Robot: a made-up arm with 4 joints.
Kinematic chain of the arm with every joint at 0, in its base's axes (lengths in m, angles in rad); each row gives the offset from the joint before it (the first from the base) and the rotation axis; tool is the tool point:
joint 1: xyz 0 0 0.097 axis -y
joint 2: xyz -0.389 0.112 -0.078 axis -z
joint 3: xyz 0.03 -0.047 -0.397 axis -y
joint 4: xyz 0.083 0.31 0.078 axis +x
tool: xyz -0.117 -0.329 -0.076
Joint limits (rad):
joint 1: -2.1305..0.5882
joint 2: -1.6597..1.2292
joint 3: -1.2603..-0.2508
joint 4: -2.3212..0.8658
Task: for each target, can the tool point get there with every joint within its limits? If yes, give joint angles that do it. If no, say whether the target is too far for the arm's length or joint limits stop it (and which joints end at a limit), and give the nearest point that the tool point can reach.
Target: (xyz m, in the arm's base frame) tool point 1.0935 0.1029 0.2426
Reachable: no: joint limits stop it (at a limit: joint 1, joint 3, joint 4) | nearest point 0.3335 0.1082 -0.0766 | short by 0.824 m
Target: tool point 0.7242 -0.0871 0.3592
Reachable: no: joint limits stop it (at a limit: joint 1, joint 3, joint 4) | nearest point 0.3264 0.0137 -0.0813 | short by 0.602 m
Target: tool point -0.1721 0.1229 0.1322
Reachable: yes | joints -1.6828 0.5507 -0.8377 -1.6239
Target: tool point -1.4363 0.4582 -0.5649
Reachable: no: too far | nearest point -0.8297 0.4446 -0.2854 | short by 0.668 m
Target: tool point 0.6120 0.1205 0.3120
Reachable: no: joint limits stop it (at a limit: joint 1, joint 4) | nearest point 0.3159 0.1167 -0.0621 | short by 0.477 m
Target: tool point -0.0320 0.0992 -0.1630
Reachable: yes | joints 0.2388 0.2393 -0.9466 -1.1447
